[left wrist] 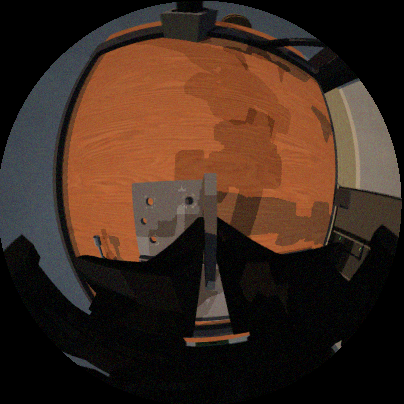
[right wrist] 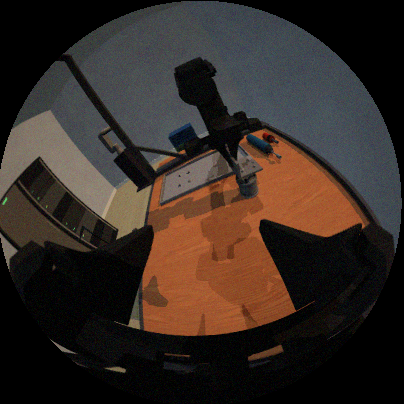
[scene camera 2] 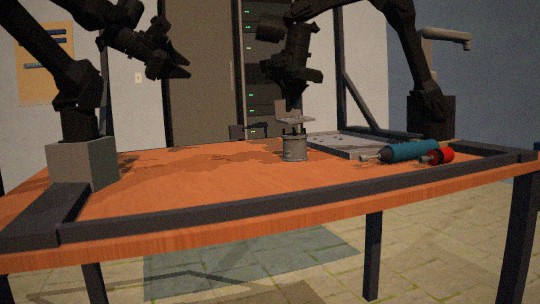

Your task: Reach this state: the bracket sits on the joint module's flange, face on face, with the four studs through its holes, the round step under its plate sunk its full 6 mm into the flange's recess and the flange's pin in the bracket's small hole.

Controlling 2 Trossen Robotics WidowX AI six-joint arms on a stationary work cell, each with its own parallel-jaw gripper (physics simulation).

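Places are measured from the left arm's base along level axes (x ahead, y left, z up), in centimetres.
Where they show: left gripper, fingertip midpoint: (left wrist: 207, 222) (right wrist: 233, 165) (scene camera 2: 286, 110); right gripper, fingertip midpoint: (right wrist: 207, 228) (scene camera 2: 189, 70); left arm's base, origin of the base link: (scene camera 2: 435, 139); right arm's base, origin of the base link: (scene camera 2: 80, 140).
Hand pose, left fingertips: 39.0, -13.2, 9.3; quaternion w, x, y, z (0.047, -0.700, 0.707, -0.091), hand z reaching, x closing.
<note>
Each offset is from my left fingertips to the top centre of the thing, as dx, dy, dz. "pt": to the spot under its first point. Level surfaces: height alone.
The grey L-shaped bracket (scene camera 2: 296, 120) (left wrist: 167, 212) (right wrist: 251, 168) is held with its holed plate roughly level and its other plate upright. My left gripper (scene camera 2: 291, 108) (left wrist: 207, 222) (right wrist: 233, 165) is shut on the upright plate. The round grey joint module @[-0.4, +2.6, -4.1] (scene camera 2: 295, 149) (right wrist: 248, 188) stands on the table with dark studs pointing up. The bracket is above it, with a gap between plate and flange. The module does not show in the left wrist view; its recess and pin cannot be made out. My right gripper (scene camera 2: 187, 69) (right wrist: 207, 228) is open and empty, raised away from both.
A grey tray @[-23.2, -8.2, -10.0] (scene camera 2: 327, 148) (right wrist: 162, 196) lies behind and beside the module. A teal tool @[pt -19.2, +22.2, -9.0] (scene camera 2: 412, 150) (right wrist: 258, 143) and a red tool @[-20.5, +27.4, -8.1] (scene camera 2: 442, 156) (right wrist: 269, 137) lie on the table @[dz -11.6] (scene camera 2: 200, 185) (right wrist: 310, 200). A dark raised rail (scene camera 2: 280, 201) runs along the table's edge.
</note>
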